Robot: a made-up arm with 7 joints. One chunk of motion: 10 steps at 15 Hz.
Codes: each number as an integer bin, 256 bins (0 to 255) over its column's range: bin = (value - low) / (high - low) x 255, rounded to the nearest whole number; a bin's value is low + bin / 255 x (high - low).
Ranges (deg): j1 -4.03..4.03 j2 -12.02..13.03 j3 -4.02..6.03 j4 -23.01..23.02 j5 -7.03..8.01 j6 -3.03..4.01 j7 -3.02..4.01
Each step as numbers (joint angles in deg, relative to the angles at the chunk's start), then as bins.
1 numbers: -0.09 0.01 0.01 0.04 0.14 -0.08 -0.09
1 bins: 125 122 102 128 122 107 106
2 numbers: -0.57 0.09 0.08 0.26 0.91 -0.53 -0.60
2 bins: 109 123 104 129 135 91 88
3 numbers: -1.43 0.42 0.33 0.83 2.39 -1.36 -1.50
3 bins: 82 127 110 132 160 60 55
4 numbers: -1.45 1.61 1.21 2.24 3.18 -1.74 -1.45
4 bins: 82 139 133 140 173 47 57
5 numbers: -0.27 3.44 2.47 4.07 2.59 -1.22 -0.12
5 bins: 119 157 165 150 163 66 105
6 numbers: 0.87 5.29 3.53 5.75 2.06 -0.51 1.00
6 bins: 155 176 192 159 154 91 146
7 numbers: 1.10 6.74 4.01 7.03 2.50 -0.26 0.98
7 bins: 162 191 204 166 162 100 145
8 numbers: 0.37 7.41 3.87 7.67 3.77 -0.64 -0.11
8 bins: 139 198 200 170 183 87 106
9 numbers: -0.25 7.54 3.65 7.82 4.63 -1.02 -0.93
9 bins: 120 199 195 171 198 73 76
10 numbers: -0.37 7.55 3.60 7.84 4.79 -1.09 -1.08
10 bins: 116 199 193 171 200 70 70
